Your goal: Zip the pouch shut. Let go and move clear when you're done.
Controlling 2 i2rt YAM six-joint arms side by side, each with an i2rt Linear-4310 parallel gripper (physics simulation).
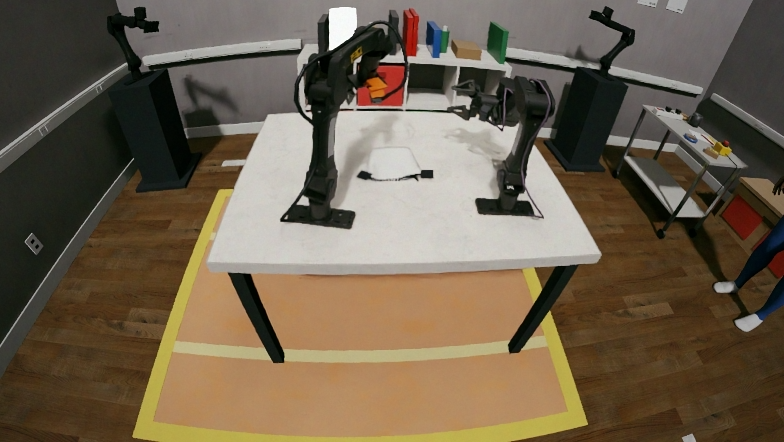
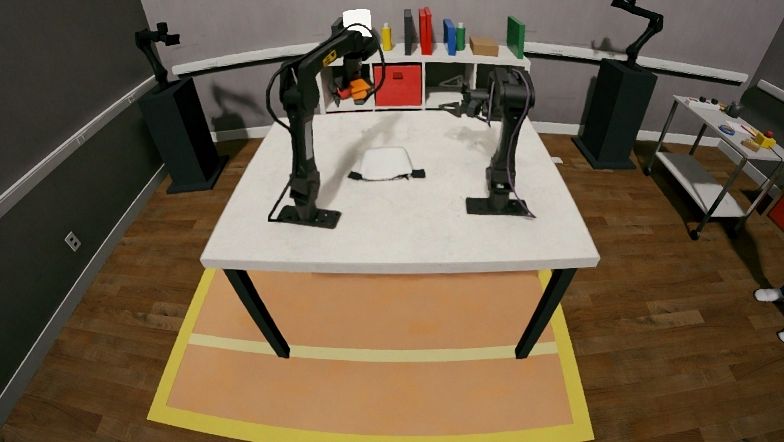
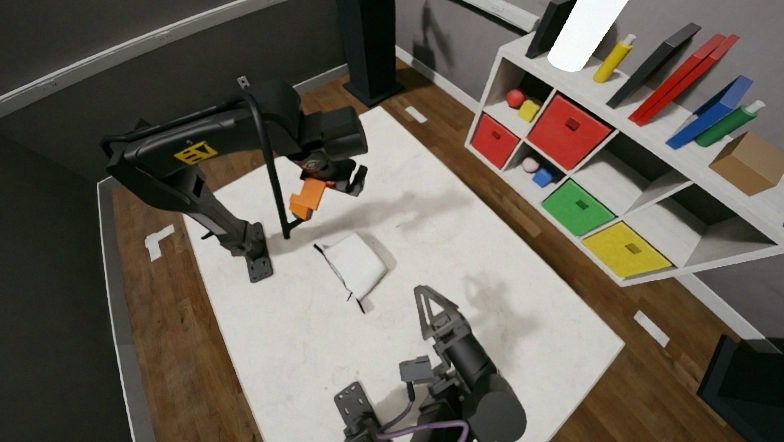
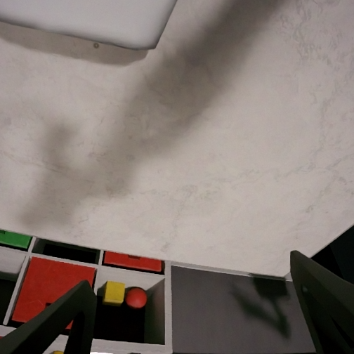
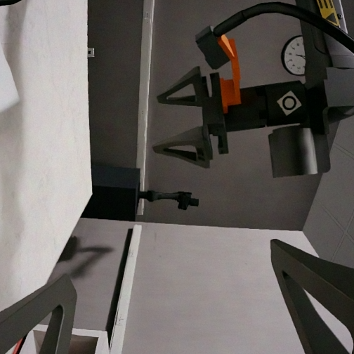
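A white pouch (image 1: 392,162) (image 2: 387,163) (image 3: 355,263) (image 4: 90,20) lies flat at mid-table. A dark zip (image 1: 387,178) (image 2: 379,178) (image 3: 336,271) runs along its near edge, with a black tab at each end. A small dark pull (image 3: 349,296) sits near the right end. Whether the zip's teeth are fully joined is too small to tell. My left gripper (image 4: 186,277) (image 5: 155,122) is open and empty, high above the table, beyond and left of the pouch. My right gripper (image 1: 452,98) (image 5: 168,268) is open and empty, raised to the right of the pouch. Neither touches the pouch.
Both arms stand on the white table (image 1: 406,247). A white shelf unit (image 1: 510,68) with bins and books stands behind it. Dark pedestals (image 1: 150,126) (image 1: 590,115) bearing small arms stand at the back left and back right. A cart (image 1: 667,183) stands at the right.
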